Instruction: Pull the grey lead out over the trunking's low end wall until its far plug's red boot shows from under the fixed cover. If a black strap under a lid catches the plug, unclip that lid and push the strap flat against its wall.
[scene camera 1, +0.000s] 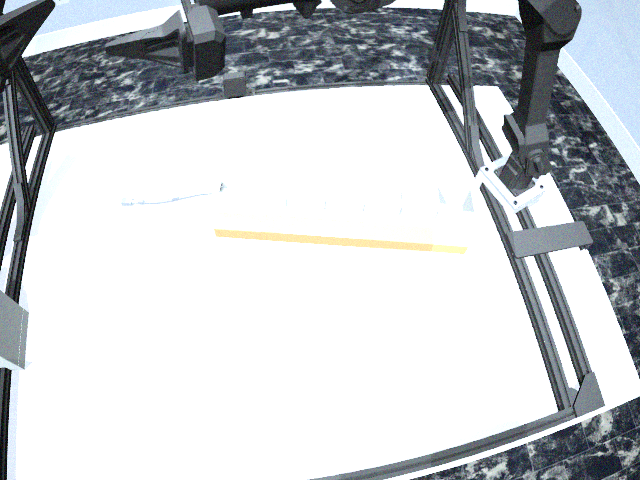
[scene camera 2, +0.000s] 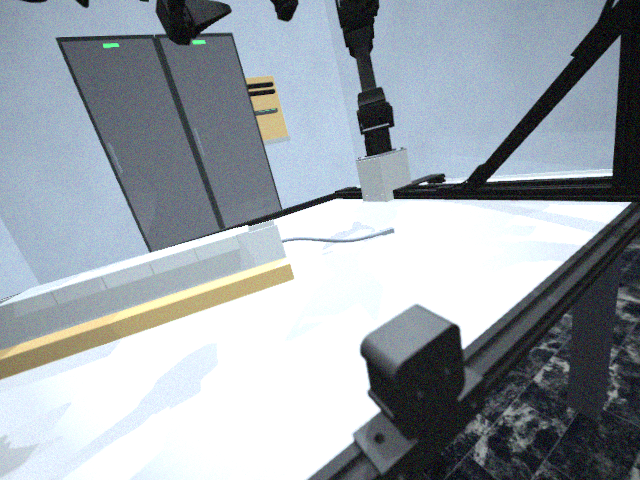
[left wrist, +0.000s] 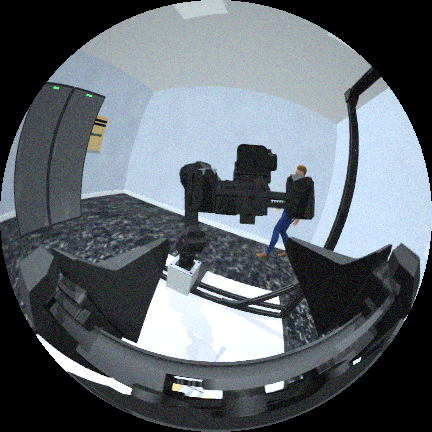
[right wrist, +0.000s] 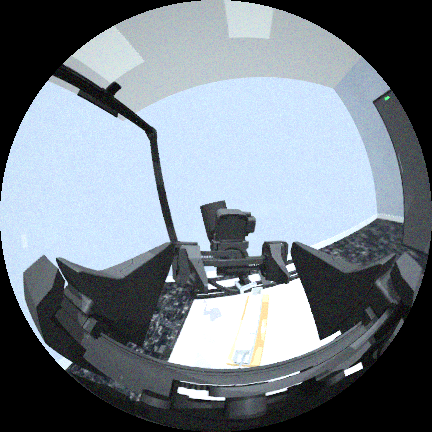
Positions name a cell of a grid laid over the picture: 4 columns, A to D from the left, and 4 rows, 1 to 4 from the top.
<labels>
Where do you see a pale trunking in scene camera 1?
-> B2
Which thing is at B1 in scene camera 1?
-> The left gripper.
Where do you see the left gripper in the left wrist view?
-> At C3
</labels>
